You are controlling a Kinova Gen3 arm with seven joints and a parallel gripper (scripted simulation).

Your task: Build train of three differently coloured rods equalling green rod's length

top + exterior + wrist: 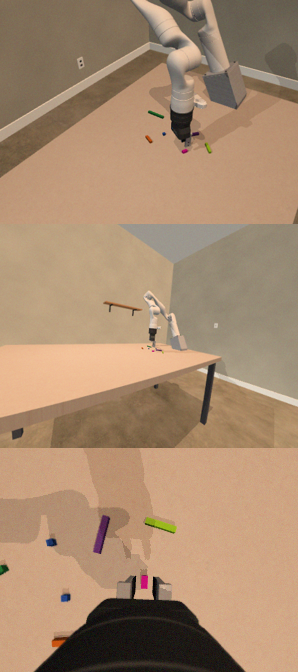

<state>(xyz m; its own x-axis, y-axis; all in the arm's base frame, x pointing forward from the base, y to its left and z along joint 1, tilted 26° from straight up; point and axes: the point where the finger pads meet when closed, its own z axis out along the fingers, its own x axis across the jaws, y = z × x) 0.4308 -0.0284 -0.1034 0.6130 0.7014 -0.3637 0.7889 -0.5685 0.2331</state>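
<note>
Right now my hand is 6 cm above the magenta rod. The rest, counted from my hand: orange rod: 1 cm ahead, 16 cm to the right, 6 cm below; then lime rod: 6 cm behind, 7 cm to the left, 6 cm below; then purple rod: 10 cm behind, 1 cm to the right, 6 cm below.
</note>
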